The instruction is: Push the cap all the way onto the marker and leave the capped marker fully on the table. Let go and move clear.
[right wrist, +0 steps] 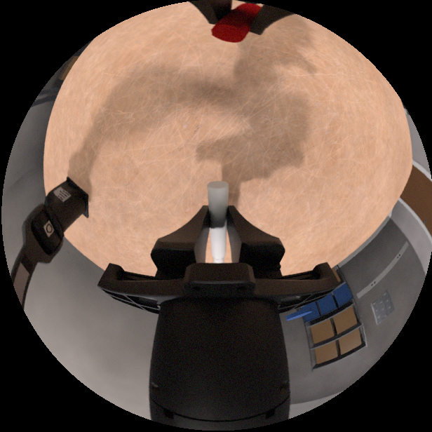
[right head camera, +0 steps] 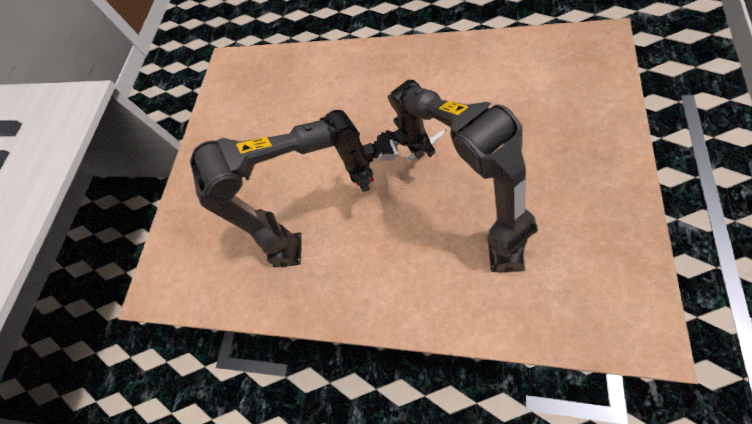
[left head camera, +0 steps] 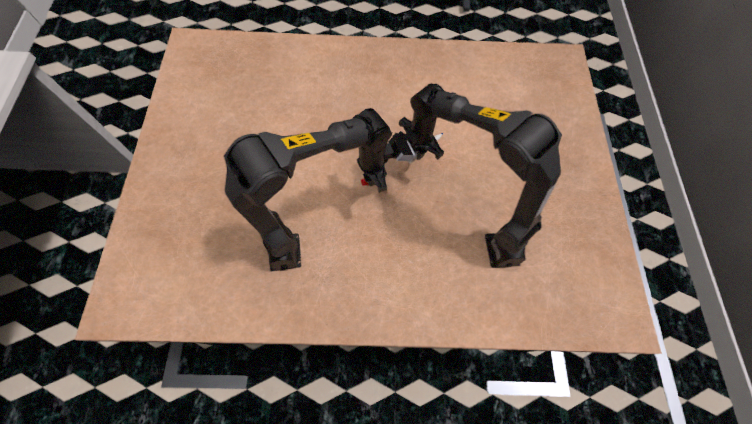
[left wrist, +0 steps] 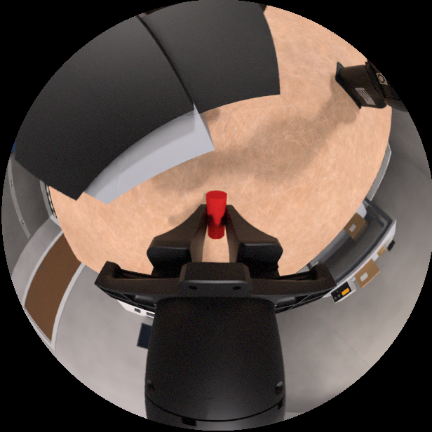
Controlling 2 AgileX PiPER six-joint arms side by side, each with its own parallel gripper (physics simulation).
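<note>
The red cap (left head camera: 364, 182) (left wrist: 216, 200) (right wrist: 232, 27) is between the fingers of my left gripper (left wrist: 215, 212), which is shut on it above the table. The white marker (left head camera: 438, 136) (right head camera: 437, 137) (right wrist: 218, 195) is between the fingers of my right gripper (right wrist: 217, 213), which is shut on it. In the right head view the marker slants, its pointed tip up at the right and its grey end down at the left. Cap and marker are apart, with the cap left of the marker in the head views. Fingers hide part of both.
The brown table top (left head camera: 368, 310) (right head camera: 421, 321) lies under both arms. The grippers are close together, and dark wrist parts with light grey faces (left head camera: 406, 156) (right head camera: 388, 151) sit between them. A large dark body with a light grey edge (left wrist: 150, 155) crosses the left wrist view's upper left.
</note>
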